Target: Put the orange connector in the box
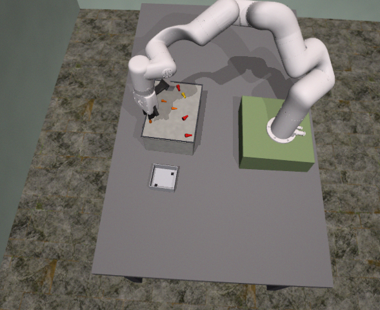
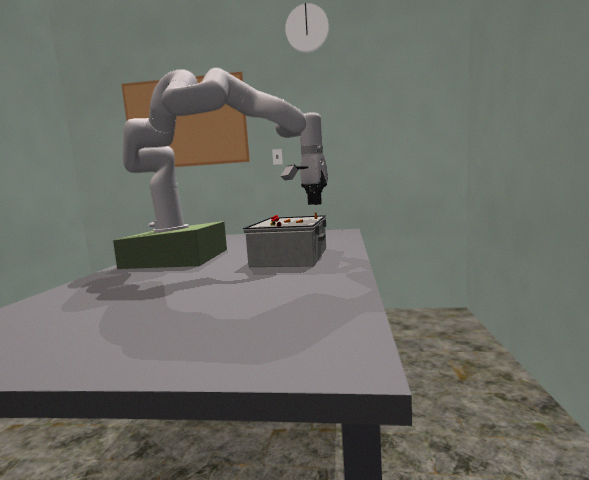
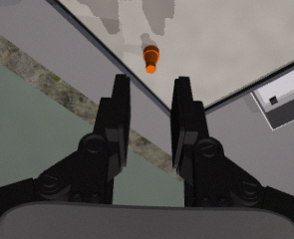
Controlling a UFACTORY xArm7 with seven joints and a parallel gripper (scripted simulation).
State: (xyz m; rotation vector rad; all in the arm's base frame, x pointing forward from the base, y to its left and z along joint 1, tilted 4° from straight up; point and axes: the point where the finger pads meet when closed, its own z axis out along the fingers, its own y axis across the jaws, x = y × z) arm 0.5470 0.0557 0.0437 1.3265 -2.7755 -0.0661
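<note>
The tool case lies 8 cm behind my hand, 8 cm to the right of it and 10 cm below it. Also, from my hand: yellow connector: 11 cm behind, 15 cm to the right, 7 cm below.
</note>
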